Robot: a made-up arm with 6 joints. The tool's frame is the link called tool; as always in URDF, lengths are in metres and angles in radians.
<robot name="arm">
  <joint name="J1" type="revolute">
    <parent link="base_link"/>
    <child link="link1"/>
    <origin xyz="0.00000 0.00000 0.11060" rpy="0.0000 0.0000 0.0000"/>
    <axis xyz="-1 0 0"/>
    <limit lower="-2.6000" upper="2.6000"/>
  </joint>
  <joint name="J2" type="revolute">
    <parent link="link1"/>
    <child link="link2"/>
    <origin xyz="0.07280 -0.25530 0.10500" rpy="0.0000 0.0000 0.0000"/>
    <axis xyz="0 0 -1"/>
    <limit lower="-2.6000" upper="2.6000"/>
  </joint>
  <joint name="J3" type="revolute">
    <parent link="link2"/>
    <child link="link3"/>
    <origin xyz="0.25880 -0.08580 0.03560" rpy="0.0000 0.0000 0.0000"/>
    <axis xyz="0 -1 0"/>
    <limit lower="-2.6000" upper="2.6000"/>
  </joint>
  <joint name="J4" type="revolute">
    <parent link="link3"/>
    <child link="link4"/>
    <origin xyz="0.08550 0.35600 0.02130" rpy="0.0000 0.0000 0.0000"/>
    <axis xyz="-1 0 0"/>
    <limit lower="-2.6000" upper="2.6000"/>
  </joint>
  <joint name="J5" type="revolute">
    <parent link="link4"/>
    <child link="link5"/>
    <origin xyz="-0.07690 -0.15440 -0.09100" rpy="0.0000 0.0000 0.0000"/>
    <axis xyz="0 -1 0"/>
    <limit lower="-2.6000" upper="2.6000"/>
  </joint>
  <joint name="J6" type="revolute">
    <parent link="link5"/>
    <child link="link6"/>
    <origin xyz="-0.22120 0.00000 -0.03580" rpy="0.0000 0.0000 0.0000"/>
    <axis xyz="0 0 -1"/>
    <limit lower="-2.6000" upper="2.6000"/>
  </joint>
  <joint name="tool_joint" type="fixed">
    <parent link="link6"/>
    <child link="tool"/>
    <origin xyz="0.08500 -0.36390 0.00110" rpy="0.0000 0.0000 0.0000"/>
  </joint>
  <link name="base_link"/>
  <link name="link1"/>
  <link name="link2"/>
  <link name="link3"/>
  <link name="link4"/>
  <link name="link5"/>
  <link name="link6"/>
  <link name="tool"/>
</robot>
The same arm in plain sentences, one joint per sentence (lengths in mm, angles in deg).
The arm has six revolute joints in a row. What follows holds with every joint at zero, and every direction is one of the base frame's. The first joint sits 110.6 mm along +z from the base frame's origin and rotates about -x, from -148.97 to 148.97 deg. The second joint sits 72.8 mm along +x and 255.3 mm along -y and 105 mm along +z from the first joint and rotates about -z, from -148.97 to 148.97 deg. The third joint sits 258.8 mm along +x and 85.8 mm along -y and 35.6 mm along +z from the second joint and rotates about -y, from -148.97 to 148.97 deg. The fourth joint sits 85.5 mm along +x and 356 mm along +y and 21.3 mm along +z from the third joint and rotates about -x, from -148.97 to 148.97 deg. The fifth joint sits 76.9 mm along -x and 154.4 mm along -y and 91 mm along -z from the fourth joint and rotates about -y, from -148.97 to 148.97 deg. The sixth joint sits 221.2 mm along -x and 35.8 mm along -z from the fifth joint and rotates about -z, from -148.97 to 148.97 deg. The tool frame, which is the frame that the pose is given for, sits 85 mm along +x and 363.9 mm along -y and 1.1 mm along +z from the sixth joint; its axes are parallel to the base frame's.
